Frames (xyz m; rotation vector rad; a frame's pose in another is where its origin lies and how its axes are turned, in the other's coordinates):
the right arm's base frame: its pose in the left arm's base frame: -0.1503 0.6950 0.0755 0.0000 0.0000 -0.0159
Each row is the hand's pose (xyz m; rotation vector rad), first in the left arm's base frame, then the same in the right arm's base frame.
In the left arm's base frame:
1: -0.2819 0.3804 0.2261 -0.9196 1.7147 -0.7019
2: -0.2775 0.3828 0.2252 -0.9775 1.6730 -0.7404
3: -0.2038 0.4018 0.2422 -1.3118 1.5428 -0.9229
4: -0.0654 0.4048 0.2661 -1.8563 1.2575 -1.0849
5: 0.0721 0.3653 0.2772 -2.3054 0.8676 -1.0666
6: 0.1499 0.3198 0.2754 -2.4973 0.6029 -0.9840
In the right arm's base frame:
1: -0.1266 -0.3167 0.1506 -0.9323 1.7056 -0.6914
2: -0.1222 -0.3142 0.1497 -0.9897 1.6634 -0.7299
3: -0.0488 -0.2940 0.1667 -1.3223 1.5303 -0.9129
4: 0.0895 -0.2888 0.1906 -1.8632 1.2407 -1.0765
5: 0.2276 -0.3261 0.2017 -2.3085 0.8479 -1.0599
6: 0.3061 -0.3704 0.1999 -2.4983 0.5822 -0.9782

